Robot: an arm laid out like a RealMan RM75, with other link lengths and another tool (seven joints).
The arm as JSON. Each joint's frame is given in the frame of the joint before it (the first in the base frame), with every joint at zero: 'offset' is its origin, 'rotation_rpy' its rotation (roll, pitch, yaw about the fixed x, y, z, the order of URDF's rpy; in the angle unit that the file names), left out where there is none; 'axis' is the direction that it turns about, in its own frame. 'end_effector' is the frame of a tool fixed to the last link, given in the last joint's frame.
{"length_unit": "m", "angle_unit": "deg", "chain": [
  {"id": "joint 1", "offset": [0.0, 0.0, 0.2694], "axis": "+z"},
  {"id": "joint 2", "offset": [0.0, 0.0, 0.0], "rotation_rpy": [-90.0, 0.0, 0.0], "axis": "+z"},
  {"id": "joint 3", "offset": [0.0, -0.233, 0.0], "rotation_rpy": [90.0, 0.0, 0.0], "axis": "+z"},
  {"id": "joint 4", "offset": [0.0, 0.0, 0.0], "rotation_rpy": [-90.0, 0.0, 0.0], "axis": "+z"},
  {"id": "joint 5", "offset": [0.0, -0.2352, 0.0], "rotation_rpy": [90.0, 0.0, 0.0], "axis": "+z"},
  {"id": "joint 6", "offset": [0.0, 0.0, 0.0], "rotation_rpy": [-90.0, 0.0, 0.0], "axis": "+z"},
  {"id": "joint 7", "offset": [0.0, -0.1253, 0.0], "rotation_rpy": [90.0, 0.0, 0.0], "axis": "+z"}
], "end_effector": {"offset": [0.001, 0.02, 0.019], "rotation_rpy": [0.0, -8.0, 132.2]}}
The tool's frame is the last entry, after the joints.
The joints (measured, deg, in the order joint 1, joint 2, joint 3, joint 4, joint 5, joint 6, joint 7), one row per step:
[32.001 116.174 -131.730 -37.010 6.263 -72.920 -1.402]
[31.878 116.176 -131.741 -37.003 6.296 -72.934 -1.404]
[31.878 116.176 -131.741 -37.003 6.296 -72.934 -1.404]
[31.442 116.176 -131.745 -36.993 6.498 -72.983 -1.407]
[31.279 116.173 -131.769 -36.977 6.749 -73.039 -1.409]
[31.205 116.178 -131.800 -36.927 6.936 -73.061 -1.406]
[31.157 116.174 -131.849 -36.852 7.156 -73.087 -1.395]
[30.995 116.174 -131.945 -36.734 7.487 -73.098 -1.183]
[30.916 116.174 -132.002 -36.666 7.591 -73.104 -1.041]
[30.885 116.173 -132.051 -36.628 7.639 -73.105 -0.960]
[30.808 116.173 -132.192 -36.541 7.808 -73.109 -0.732]
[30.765 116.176 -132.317 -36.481 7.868 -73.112 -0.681]
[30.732 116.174 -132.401 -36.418 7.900 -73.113 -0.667]
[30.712 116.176 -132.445 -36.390 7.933 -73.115 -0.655]
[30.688 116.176 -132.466 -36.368 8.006 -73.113 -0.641]
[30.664 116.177 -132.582 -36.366 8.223 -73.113 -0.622]
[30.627 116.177 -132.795 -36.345 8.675 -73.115 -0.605]
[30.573 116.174 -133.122 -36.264 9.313 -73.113 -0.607]
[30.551 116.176 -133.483 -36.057 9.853 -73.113 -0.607]
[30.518 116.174 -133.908 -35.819 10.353 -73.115 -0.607]
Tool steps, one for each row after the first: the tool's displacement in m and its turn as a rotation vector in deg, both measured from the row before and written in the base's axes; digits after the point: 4 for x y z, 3 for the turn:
[0.0007 -0.0002 0.0000 0.001 0.023 -0.136]
[0.0000 0.0000 0.0000 0.000 0.000 0.000]
[0.0023 -0.0005 0.0004 0.047 0.160 -0.550]
[0.0008 0.0000 0.0004 0.046 0.181 -0.303]
[0.0006 0.0001 0.0002 0.018 0.094 -0.213]
[0.0006 0.0002 0.0002 0.012 0.087 -0.219]
[0.0014 0.0000 0.0002 -0.170 0.177 -0.497]
[0.0007 -0.0001 0.0000 -0.136 0.052 -0.216]
[0.0004 -0.0001 -0.0001 -0.093 0.013 -0.095]
[0.0008 -0.0003 -0.0002 -0.258 0.075 -0.266]
[0.0005 -0.0004 -0.0003 -0.123 -0.038 -0.085]
[0.0005 -0.0002 -0.0002 -0.064 -0.060 -0.065]
[0.0002 -0.0001 -0.0001 -0.035 -0.011 -0.045]
[0.0002 0.0000 0.0000 -0.009 0.026 -0.088]
[0.0001 -0.0001 0.0000 -0.053 0.096 -0.136]
[0.0003 0.0000 0.0000 -0.066 0.190 -0.285]
[0.0007 0.0000 -0.0001 -0.085 0.200 -0.421]
[0.0013 -0.0002 -0.0004 -0.129 0.031 -0.386]
[0.0015 -0.0004 -0.0007 -0.181 -0.052 -0.359]

